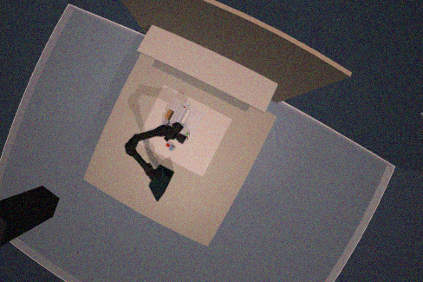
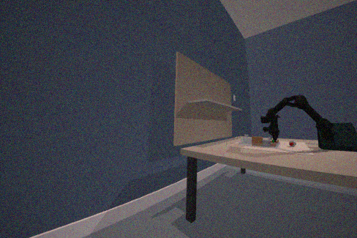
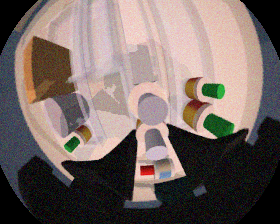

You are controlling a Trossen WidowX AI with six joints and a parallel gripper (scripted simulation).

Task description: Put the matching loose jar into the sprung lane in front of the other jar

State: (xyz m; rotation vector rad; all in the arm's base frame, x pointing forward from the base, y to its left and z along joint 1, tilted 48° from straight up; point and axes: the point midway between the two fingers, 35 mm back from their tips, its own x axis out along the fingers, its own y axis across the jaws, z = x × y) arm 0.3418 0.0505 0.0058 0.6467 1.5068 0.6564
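Right now the grey cylinder is 130 mm to the left of my gripper tip and 40 mm ahead of it. The rest, counted from my gripper tip: brown block: 130 mm to the left, 110 mm ahead, 10 mm above; clear lane unit: 140 mm ahead, 20 mm to the left, 10 mm below; wall shelf: 510 mm ahead, 340 mm above, 20 mm to the right.
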